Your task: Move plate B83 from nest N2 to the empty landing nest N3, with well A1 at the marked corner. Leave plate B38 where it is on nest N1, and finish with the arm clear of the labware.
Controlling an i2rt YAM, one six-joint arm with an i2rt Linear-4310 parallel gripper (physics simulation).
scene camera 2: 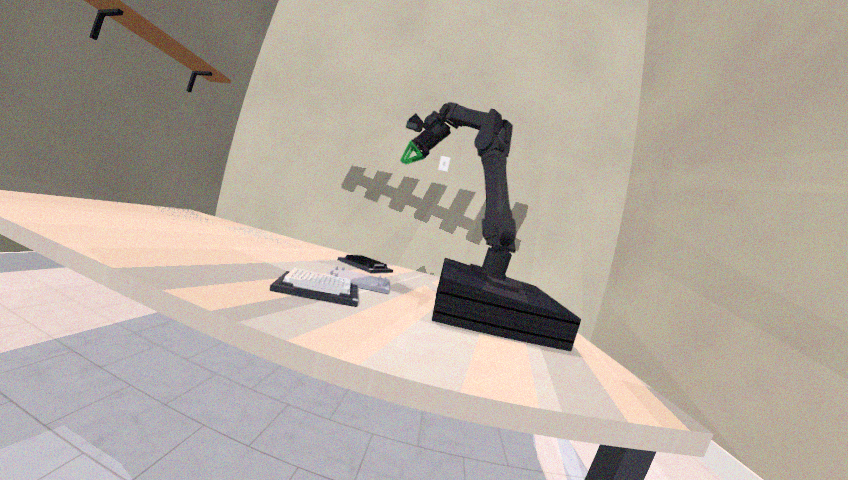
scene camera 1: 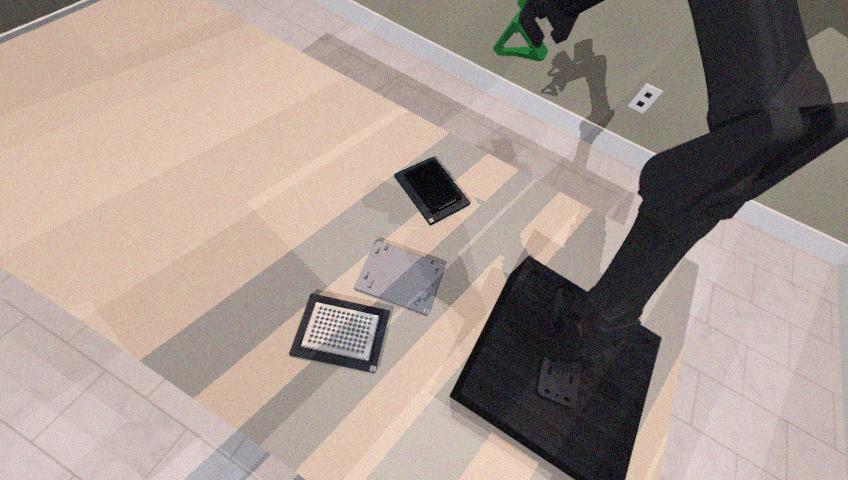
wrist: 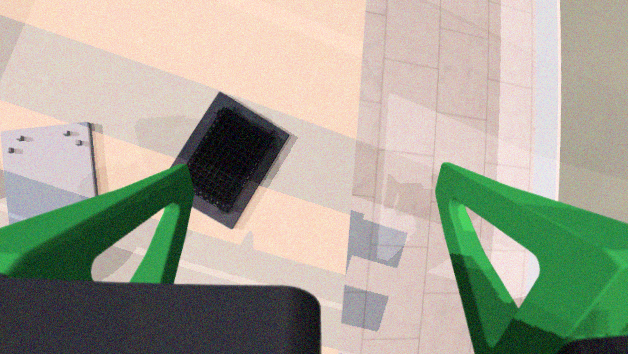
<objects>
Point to a grey nest plate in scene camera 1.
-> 390, 273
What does my gripper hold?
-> Nothing.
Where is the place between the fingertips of my gripper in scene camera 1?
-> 507, 28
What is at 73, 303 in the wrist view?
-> My gripper.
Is my gripper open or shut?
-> Open.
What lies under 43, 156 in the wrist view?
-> A grey nest plate.
</objects>
